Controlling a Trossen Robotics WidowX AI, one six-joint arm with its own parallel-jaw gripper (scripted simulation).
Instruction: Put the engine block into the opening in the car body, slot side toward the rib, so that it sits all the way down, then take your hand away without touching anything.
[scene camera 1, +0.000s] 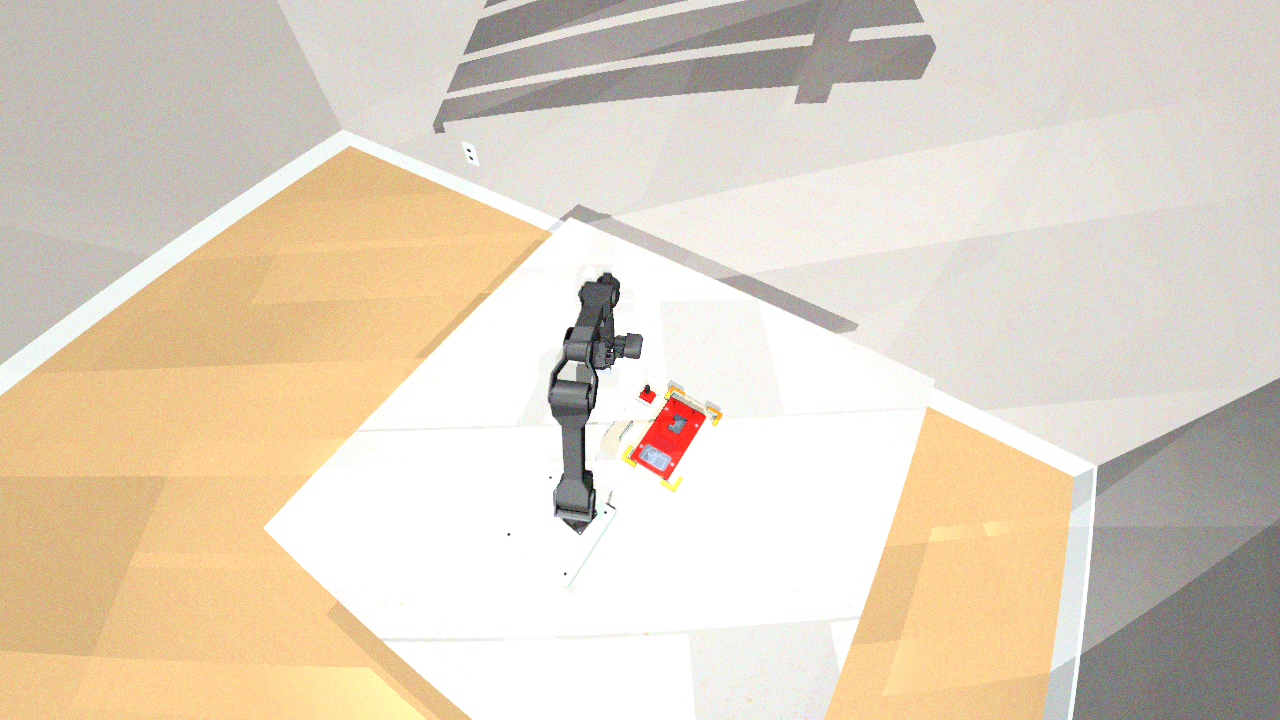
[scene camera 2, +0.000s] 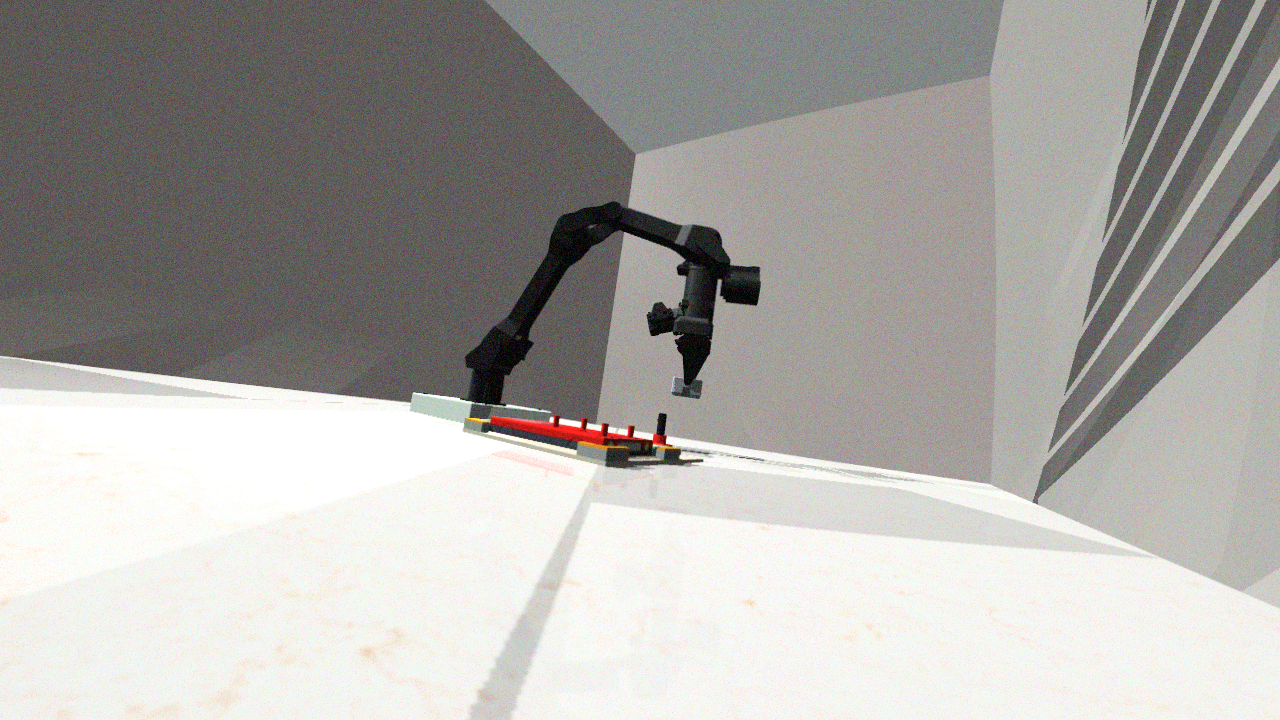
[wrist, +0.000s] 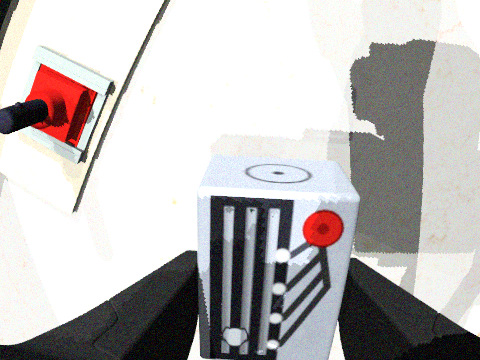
My gripper (scene camera 2: 687, 385) holds an engine block (wrist: 274, 236). Also in view: a red car body (scene camera 1: 667, 440).
The red car body is seen too in scene camera 2 (scene camera 2: 554, 433). My gripper is seen too in scene camera 1 (scene camera 1: 605, 361) and in the wrist view (wrist: 270, 270).
